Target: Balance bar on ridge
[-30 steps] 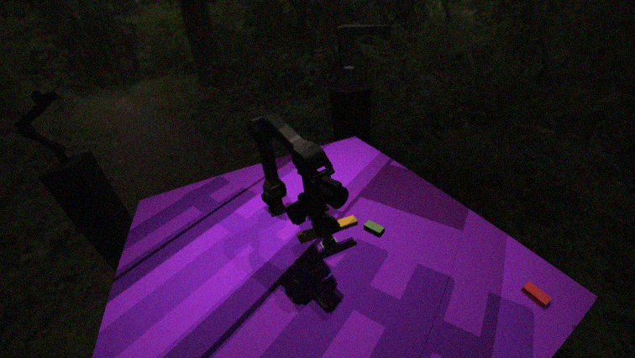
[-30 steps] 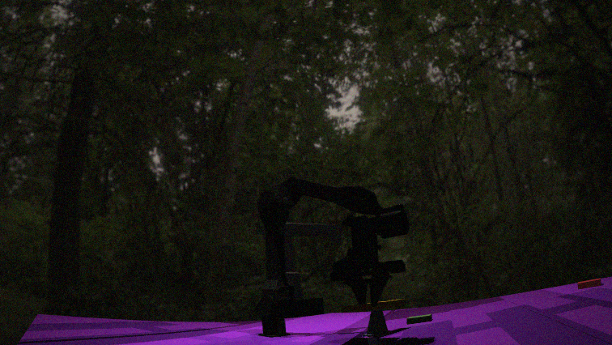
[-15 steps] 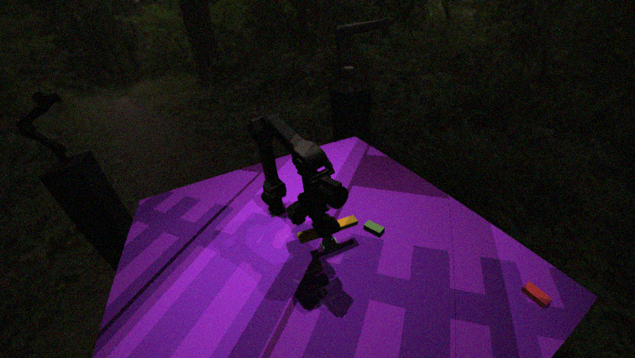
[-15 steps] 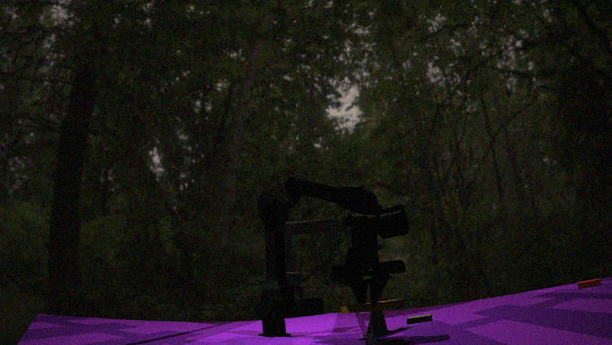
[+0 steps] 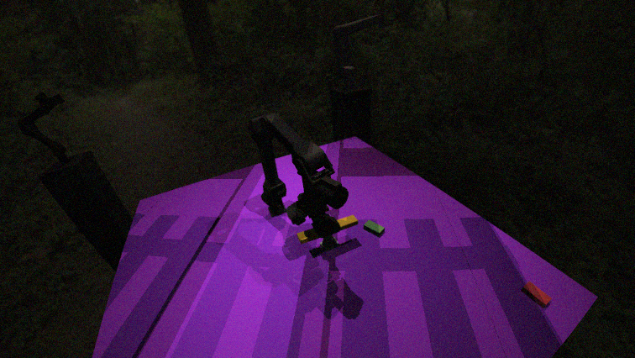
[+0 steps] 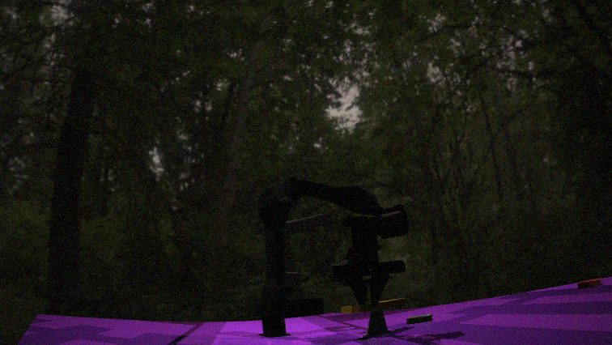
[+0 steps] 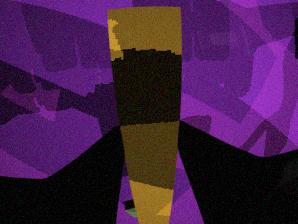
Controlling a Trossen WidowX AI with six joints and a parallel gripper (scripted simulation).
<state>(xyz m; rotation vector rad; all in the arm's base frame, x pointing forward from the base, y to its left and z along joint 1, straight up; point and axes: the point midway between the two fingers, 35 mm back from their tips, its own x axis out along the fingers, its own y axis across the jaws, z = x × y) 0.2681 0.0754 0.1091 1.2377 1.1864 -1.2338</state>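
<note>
The yellow bar is 3 cm to the left of my gripper tip. The rest, counted from my gripper tip: red block: 47 cm ahead, 42 cm to the left, 7 cm below; then green block: 2 cm ahead, 20 cm to the left, 7 cm below.
</note>
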